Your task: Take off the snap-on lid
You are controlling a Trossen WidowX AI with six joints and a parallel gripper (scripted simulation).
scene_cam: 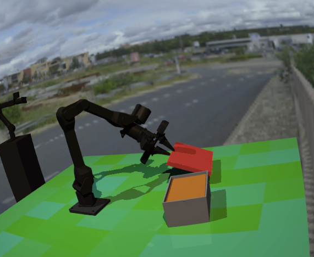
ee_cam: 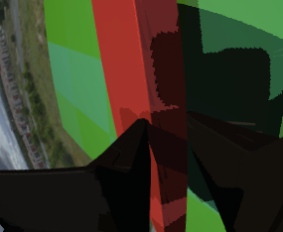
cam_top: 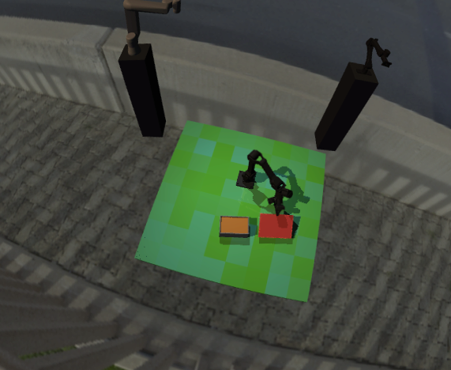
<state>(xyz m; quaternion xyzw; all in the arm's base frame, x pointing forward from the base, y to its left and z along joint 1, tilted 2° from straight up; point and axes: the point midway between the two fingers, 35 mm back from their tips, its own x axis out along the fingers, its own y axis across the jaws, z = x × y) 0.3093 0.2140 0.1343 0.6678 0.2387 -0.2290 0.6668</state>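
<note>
Now: gripper tip 70 mm short of the red lid and 30 mm above it. The rest, counted from my gripper tip: grey storage box (80 mm ahead, 310 mm to the right, 70 mm below).
</note>
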